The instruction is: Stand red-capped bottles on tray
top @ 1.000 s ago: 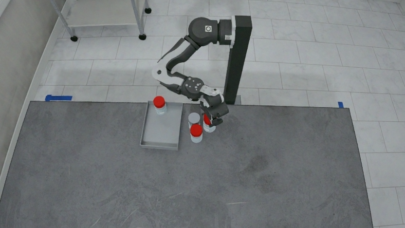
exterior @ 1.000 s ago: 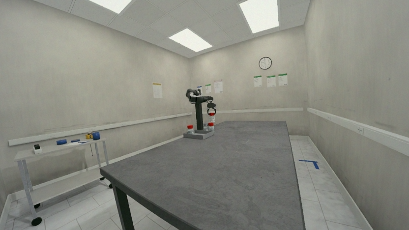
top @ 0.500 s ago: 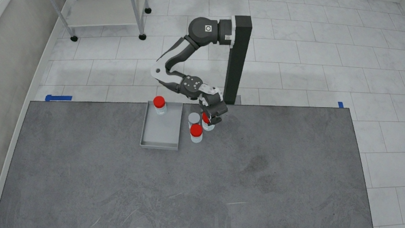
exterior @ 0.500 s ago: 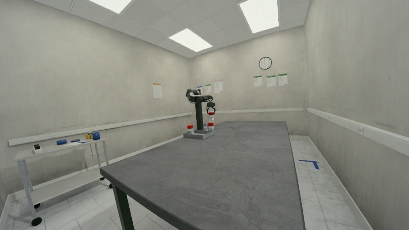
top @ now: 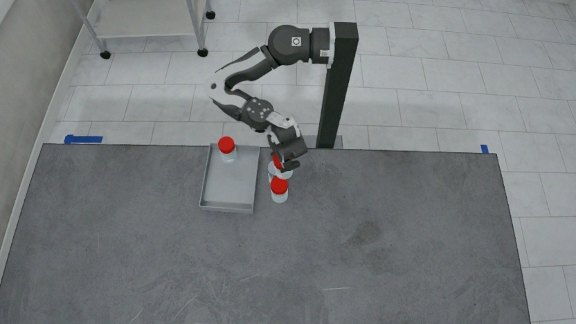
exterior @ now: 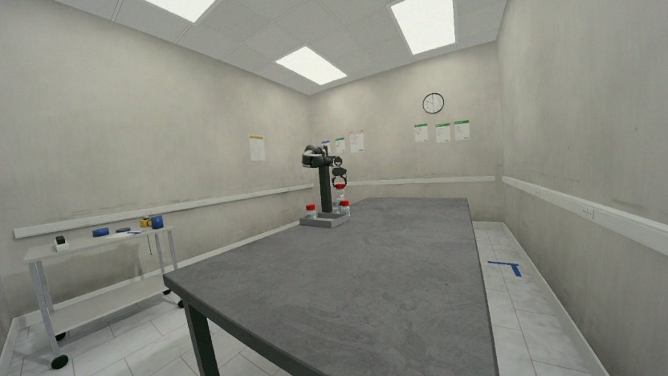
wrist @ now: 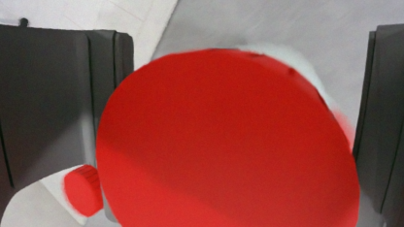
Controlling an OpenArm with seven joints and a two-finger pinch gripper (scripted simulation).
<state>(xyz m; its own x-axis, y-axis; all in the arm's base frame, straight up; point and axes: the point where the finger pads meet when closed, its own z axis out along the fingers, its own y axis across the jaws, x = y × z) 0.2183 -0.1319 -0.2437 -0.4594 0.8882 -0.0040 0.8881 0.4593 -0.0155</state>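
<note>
My gripper is now 190 mm above the grey tray, 180 mm to the left of it and 20 mm past it. Also, from my hand: grey-capped bottle: 160 mm below, 20 mm to the right, 20 mm behind.
</note>
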